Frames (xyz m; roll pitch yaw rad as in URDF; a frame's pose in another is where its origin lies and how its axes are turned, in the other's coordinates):
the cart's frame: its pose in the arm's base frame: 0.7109 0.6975 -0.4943 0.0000 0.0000 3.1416
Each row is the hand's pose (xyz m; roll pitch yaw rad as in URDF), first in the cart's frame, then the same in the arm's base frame.
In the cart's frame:
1: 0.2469 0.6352 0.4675 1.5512 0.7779 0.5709
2: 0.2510 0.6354 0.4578 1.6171 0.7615 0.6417
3: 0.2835 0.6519 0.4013 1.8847 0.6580 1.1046
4: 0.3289 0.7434 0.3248 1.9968 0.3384 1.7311
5: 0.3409 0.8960 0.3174 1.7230 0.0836 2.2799
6: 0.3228 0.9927 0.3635 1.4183 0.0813 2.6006
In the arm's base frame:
1: 0.4640 0.0623 -0.0268 1.5512 0.7779 -2.5707
2: 0.4599 0.0621 -0.0365 1.6171 0.7615 -2.4999
3: 0.4274 0.0456 -0.0930 1.8847 0.6580 -2.0370
4: 0.3820 -0.0459 -0.1695 1.9968 0.3384 -1.4105
5: 0.3700 -0.1985 -0.1769 1.7230 0.0836 -0.8617
6: 0.3881 -0.2952 -0.1308 1.4183 0.0813 -0.5410

